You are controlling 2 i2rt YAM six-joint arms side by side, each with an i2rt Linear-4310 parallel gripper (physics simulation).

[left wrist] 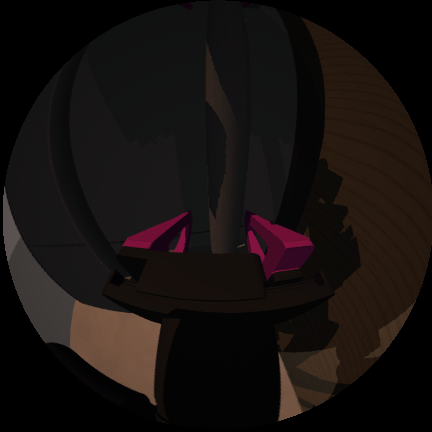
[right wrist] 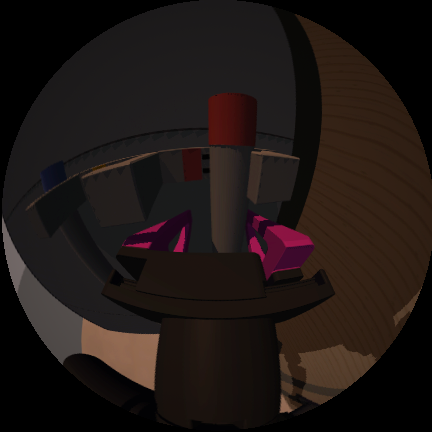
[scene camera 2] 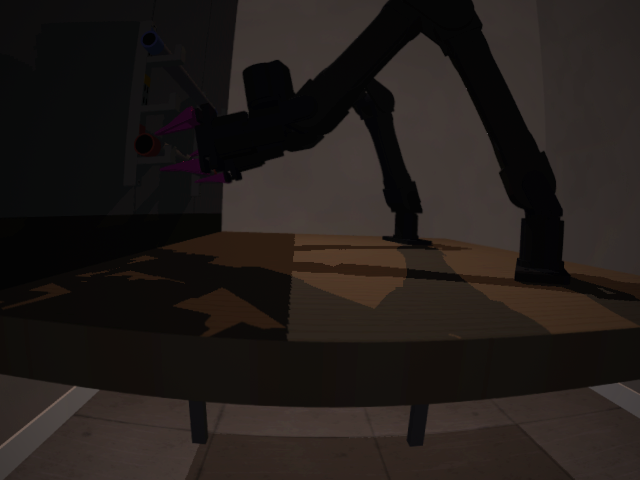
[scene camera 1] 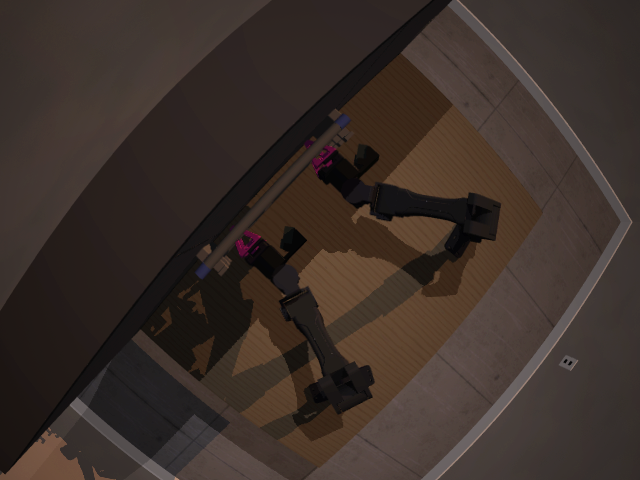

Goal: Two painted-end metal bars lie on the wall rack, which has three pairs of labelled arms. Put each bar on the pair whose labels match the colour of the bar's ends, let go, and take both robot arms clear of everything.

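Seen in the pictures: left gripper, fingertip midpoint: [left wrist: 217,215]; right gripper, fingertip midpoint: [right wrist: 217,214] [scene camera 1: 307,145]; left arm's base, origin of the base link: [scene camera 2: 539,273] [scene camera 1: 341,384]; right arm's base, origin of the base link: [scene camera 2: 405,242].
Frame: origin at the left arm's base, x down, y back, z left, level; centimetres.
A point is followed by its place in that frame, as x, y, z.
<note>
The blue-ended bar [scene camera 1: 279,191] {-31.2, -60.5, 2.6} [scene camera 2: 180,74] {-29.5, -54.7, 12.4} [right wrist: 80,240] {-29.3, -68.5, -11.2} lies on the top arms of the wall rack [scene camera 2: 137,77] {-25.8, -52.2, 23.5}. The red-ended bar [scene camera 2: 146,144] {-15.5, -48.5, 23.6} [left wrist: 231,145] {-15.8, -56.6, 7.5} [right wrist: 229,195] {-16.2, -68.9, -13.7} lies at the lowest arms, beside the red label [right wrist: 192,165] {-18.1, -72.2, -13.6}; in scene camera 1 the blue-ended bar and grippers hide it. My left gripper [scene camera 1: 234,229] {-16.0, -55.7, 15.1} [scene camera 2: 160,151] {-16.0, -55.7, 15.1} [left wrist: 217,215] {-16.0, -55.7, 15.1} is open, its fingers apart on both sides of the red-ended bar and not pressing it. My right gripper [scene camera 1: 308,144] {-15.8, -70.3, -8.6} [right wrist: 217,214] {-15.8, -70.3, -8.6} is open likewise around the same bar, nearer its other end. The top pair's label is hidden.
The middle rack arm [scene camera 2: 159,108] {-21.0, -48.8, 21.6} has a yellow label [scene camera 2: 147,80] {-25.7, -51.8, 21.9} and carries no bar. The blue-ended bar runs above both grippers. Rack arms [right wrist: 115,195] [right wrist: 275,177] {-14.7, -67.8, -16.4} jut out close to the right gripper's fingers. The wooden table [scene camera 2: 341,289] {0.0, -18.9, 25.3} lies below both arms.
</note>
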